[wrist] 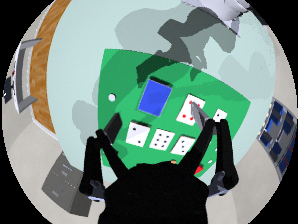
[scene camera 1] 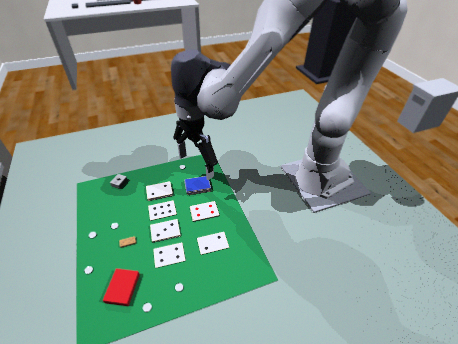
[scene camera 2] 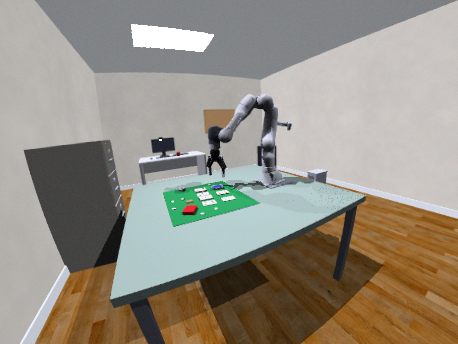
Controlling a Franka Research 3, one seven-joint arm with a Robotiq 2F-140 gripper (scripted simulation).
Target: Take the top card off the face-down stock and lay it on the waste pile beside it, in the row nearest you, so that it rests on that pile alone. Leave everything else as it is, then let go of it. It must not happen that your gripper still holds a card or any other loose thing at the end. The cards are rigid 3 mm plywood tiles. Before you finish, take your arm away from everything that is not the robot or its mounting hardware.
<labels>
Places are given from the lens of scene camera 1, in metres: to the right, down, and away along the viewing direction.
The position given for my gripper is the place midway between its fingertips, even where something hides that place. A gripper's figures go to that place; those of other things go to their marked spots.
my gripper (scene camera 1: 196, 166): -0.12, -0.02, 1.00
red box (scene camera 1: 121, 288): -0.29, 0.32, 0.77
green mat (scene camera 1: 207, 279): -0.06, 0.31, 0.81
</labels>
